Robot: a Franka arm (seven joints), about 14 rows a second.
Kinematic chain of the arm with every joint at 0, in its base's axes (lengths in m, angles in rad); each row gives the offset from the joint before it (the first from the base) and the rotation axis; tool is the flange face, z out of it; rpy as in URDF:
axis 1: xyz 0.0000 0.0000 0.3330 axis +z
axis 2: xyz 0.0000 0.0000 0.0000 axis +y
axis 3: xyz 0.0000 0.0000 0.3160 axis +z
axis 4: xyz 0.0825 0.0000 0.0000 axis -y
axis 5: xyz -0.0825 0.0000 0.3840 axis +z
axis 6: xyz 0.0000 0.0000 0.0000 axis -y
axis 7: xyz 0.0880 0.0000 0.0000 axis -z
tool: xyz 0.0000 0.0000 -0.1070 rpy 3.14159 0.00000 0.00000
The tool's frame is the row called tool.
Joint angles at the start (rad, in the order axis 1, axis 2, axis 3, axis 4, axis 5, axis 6, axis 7):
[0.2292, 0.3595, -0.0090, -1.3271, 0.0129, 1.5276, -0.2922]
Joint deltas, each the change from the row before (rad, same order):
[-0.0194, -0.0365, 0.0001, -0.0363, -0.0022, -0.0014, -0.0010]
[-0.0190, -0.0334, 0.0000, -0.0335, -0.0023, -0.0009, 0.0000]
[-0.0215, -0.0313, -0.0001, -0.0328, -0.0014, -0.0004, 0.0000]
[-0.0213, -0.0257, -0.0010, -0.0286, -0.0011, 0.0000, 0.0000]
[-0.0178, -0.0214, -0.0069, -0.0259, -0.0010, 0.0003, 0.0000]
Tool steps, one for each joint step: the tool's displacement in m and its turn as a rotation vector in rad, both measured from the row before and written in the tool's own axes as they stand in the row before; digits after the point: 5 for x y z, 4 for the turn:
[-0.01421, 0.00893, -0.00513, 0.0015, -0.0006, 0.0182]
[-0.01334, 0.00881, -0.00422, 0.0012, -0.0005, 0.0189]
[-0.01323, 0.01024, -0.00300, 0.0028, -0.0010, 0.0214]
[-0.01171, 0.01088, -0.00147, 0.0033, -0.0019, 0.0221]
[-0.01079, 0.01218, -0.00010, 0.0030, -0.0034, 0.0245]

